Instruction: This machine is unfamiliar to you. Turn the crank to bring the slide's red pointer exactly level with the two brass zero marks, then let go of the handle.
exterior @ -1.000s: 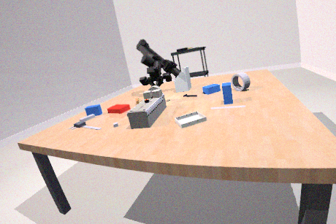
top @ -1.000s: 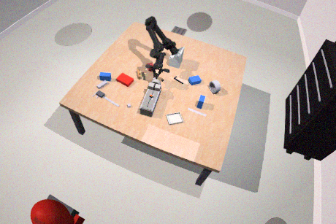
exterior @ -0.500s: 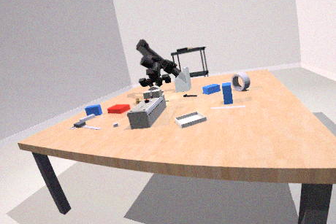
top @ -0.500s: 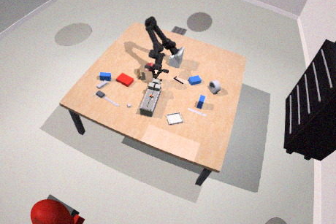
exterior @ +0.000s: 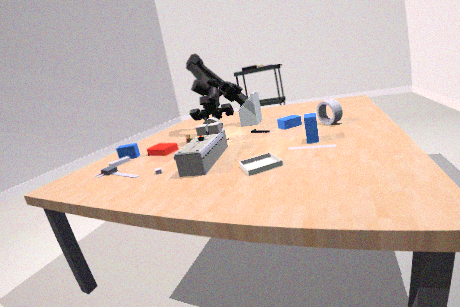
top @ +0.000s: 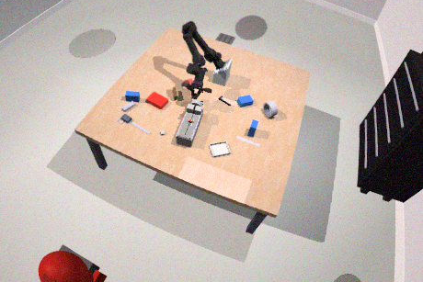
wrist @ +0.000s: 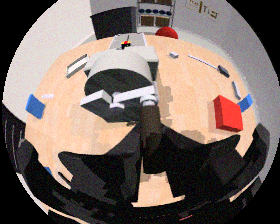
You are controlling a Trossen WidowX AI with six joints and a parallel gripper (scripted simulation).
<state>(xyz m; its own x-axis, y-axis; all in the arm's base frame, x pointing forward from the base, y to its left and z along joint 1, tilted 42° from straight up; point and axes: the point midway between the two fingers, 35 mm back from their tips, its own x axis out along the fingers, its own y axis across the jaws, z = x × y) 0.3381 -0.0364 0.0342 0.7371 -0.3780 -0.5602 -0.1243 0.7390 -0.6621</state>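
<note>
My gripper tip is now 2 cm past the dark crank handle and 2 cm below it. Round my gripper tip: red block 5 cm ahead, 24 cm to the right, 6 cm below; white tray 22 cm ahead, 27 cm to the left, 7 cm below; red pointer 16 cm ahead, 5 cm to the left, 1 cm above.
</note>
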